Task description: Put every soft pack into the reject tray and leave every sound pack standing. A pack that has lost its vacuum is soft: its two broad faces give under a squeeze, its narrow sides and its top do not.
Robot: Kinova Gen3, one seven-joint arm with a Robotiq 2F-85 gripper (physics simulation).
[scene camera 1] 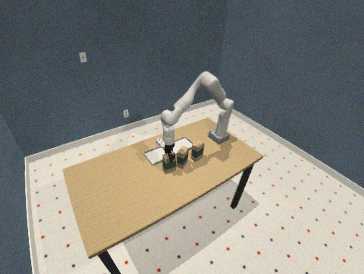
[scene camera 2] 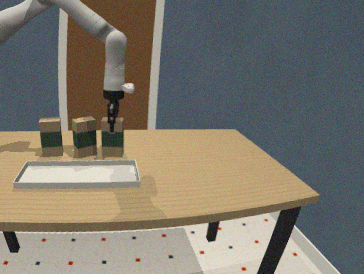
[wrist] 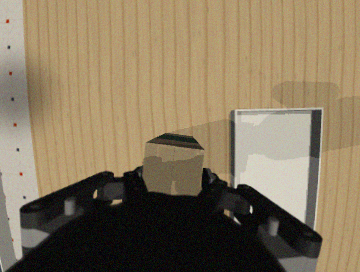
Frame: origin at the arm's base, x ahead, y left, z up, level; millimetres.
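Seen in the pictures: gripper, fingertip midpoint: (scene camera 1: 168,159) (scene camera 2: 113,130) (wrist: 176,173); arm's base, origin of the base link: (scene camera 1: 220,133).
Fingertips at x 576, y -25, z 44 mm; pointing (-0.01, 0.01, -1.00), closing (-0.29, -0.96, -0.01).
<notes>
Offsets run from my fingertips to a thing's top centre. Level surfaces: height alone.
Three tan packs with dark green bands stand upright in a row beside the reject tray {dz -77, dx -149, dy -146 mm} (scene camera 1: 151,155) (scene camera 2: 77,185) (wrist: 272,182). My gripper (scene camera 1: 170,156) (scene camera 2: 112,129) (wrist: 176,173) points down over the end pack {dz +42, dx -1, dy +5 mm} (scene camera 1: 169,165) (scene camera 2: 118,141) (wrist: 173,160), farthest from the robot base. Its fingers are partly closed, one on each side of the pack's upper part, very near its sides. I cannot tell any contact, and no dent shows. The middle pack {dz +41, dx -108, dy +26 mm} (scene camera 1: 182,158) (scene camera 2: 85,139) is turned slightly. The third pack {dz +41, dx -240, dy +53 mm} (scene camera 1: 198,151) (scene camera 2: 51,139) stands nearest the base.
The tray is low-walled and holds no pack. The arm's base (scene camera 1: 219,136) is bolted at one end of the wooden table {dz -99 mm} (scene camera 1: 125,190) (scene camera 2: 200,175) (wrist: 125,75). The middle pack stands close beside the end pack. A table edge shows at the left of the wrist view.
</notes>
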